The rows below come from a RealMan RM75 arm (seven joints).
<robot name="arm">
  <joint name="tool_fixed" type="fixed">
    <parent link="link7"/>
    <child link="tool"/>
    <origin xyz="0 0 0"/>
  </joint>
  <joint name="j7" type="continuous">
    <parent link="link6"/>
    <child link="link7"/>
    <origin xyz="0 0 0.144"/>
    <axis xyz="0 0 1"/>
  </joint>
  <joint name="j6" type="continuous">
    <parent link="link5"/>
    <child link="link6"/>
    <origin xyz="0 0 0"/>
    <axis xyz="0 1 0"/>
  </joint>
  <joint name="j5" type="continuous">
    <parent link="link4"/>
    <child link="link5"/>
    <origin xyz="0 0 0.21"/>
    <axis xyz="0 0 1"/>
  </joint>
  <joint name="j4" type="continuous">
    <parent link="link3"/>
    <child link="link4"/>
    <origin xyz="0 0 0"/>
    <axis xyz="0 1 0"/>
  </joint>
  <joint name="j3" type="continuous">
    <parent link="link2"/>
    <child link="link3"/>
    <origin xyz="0 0 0.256"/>
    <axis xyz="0 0 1"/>
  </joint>
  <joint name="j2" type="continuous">
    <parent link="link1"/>
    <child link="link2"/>
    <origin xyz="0 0 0"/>
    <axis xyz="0 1 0"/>
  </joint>
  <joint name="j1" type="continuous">
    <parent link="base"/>
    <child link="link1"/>
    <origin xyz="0 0 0.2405"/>
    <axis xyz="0 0 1"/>
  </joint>
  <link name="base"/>
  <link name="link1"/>
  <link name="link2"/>
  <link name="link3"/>
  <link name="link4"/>
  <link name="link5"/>
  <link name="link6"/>
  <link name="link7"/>
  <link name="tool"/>
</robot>
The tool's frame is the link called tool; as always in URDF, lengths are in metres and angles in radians. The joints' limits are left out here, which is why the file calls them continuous.
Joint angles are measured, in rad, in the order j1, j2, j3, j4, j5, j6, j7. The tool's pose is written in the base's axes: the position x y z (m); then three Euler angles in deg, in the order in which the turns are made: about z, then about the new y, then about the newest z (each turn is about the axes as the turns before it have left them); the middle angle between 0 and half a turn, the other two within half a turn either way. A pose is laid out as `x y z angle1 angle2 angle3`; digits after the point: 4 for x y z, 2 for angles.
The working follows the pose.
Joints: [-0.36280 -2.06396 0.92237 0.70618 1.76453 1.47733 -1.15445]
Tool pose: -0.2839 0.3043 -0.0025 46.28 145.47 -149.85
Where each joint sits with the arm in this pose, in the base's axes (m; each line is computed from the numbers above, not from the rounded line before):
j1: 0.0000 0.0000 0.2405
j2: 0.0000 0.0000 0.2405
j3: -0.2108 0.0800 0.1193
j4: -0.2108 0.0800 0.1193
j5: -0.3403 0.2453 0.1162
j6: -0.3403 0.2453 0.1162
j7: -0.2839 0.3043 -0.0025
the tool: -0.2839 0.3043 -0.0025

